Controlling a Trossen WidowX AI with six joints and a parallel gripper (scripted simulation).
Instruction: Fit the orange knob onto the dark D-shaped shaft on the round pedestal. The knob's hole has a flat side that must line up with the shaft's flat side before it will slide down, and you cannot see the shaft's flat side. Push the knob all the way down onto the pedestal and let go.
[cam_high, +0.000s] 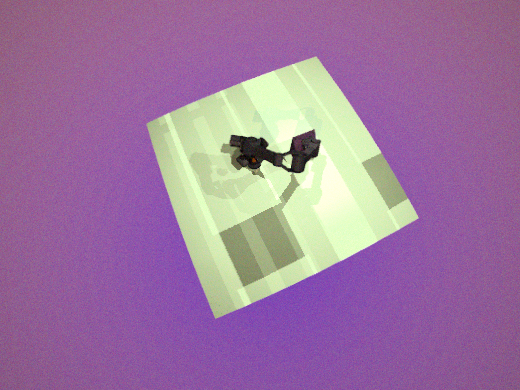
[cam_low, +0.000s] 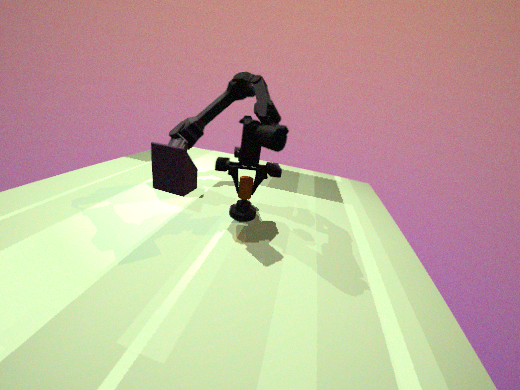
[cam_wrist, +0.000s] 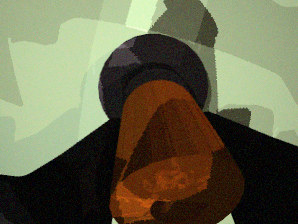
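My gripper tip is 20 mm below the orange knob. Also, from my gripper tip: dark round pedestal (40 mm below).
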